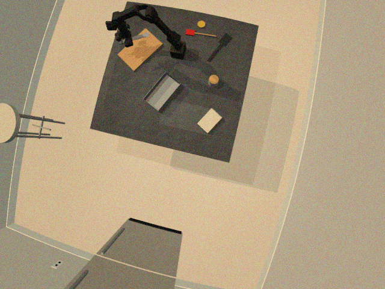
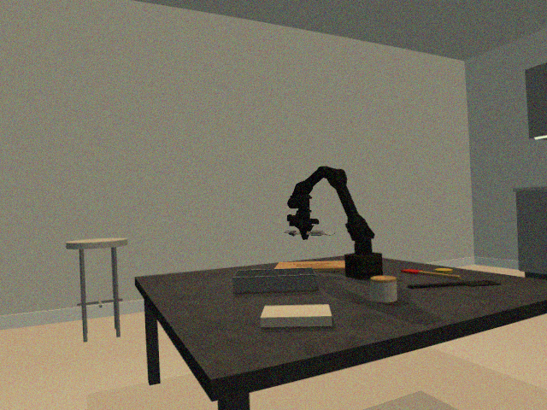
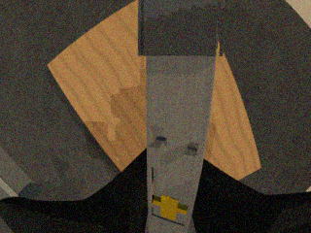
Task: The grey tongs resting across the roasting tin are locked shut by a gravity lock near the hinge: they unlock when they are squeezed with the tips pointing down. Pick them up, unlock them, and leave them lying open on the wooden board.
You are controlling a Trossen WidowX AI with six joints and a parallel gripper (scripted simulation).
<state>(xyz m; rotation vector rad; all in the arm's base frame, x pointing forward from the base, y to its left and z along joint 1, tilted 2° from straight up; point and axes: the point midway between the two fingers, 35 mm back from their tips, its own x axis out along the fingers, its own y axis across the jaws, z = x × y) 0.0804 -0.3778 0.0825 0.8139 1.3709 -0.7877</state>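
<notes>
My gripper tip is now 30 mm past the wooden board, 20 mm to the right of it and 130 mm above it. Round my gripper tip: wood-lidded pot 100 mm ahead, 740 mm to the left, 110 mm below; then roasting tin 310 mm ahead, 350 mm to the left, 110 mm below; then red spatula 310 mm behind, 480 mm to the left, 130 mm below.
</notes>
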